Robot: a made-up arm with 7 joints. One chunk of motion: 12 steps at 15 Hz.
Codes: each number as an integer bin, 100 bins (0 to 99) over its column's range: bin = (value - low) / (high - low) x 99, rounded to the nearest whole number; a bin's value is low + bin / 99 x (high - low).
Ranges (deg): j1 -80.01..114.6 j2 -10..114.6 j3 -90.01..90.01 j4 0..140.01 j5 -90.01..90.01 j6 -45.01..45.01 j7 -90.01..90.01
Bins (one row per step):
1: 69 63 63 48 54 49 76
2: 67 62 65 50 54 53 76
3: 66 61 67 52 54 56 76
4: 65 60 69 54 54 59 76
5: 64 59 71 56 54 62 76
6: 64 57 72 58 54 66 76
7: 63 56 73 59 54 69 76
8: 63 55 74 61 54 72 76
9: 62 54 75 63 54 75 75
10: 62 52 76 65 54 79 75
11: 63 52 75 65 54 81 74
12: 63 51 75 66 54 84 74
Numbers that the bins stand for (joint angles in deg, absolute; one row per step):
1: 55.63 69.29 24.55 67.88 8.18 -0.45 48.19
2: 51.70 68.03 28.18 70.71 8.18 3.18 48.19
3: 49.73 66.77 31.82 73.54 8.18 5.91 48.19
4: 47.76 65.52 35.46 76.37 8.18 8.64 48.19
5: 45.80 64.26 39.10 79.20 8.18 11.37 48.19
6: 45.80 61.74 40.91 82.03 8.18 15.00 48.19
7: 43.83 60.48 42.73 83.44 8.18 17.73 48.19
8: 43.83 59.22 44.55 86.27 8.18 20.46 48.19
9: 41.87 57.96 46.37 89.10 8.18 23.19 46.37
10: 41.87 55.45 48.19 91.93 8.18 26.82 46.37
11: 43.83 55.45 46.37 91.93 8.18 28.64 44.55
12: 43.83 54.19 46.37 93.34 8.18 31.37 44.55

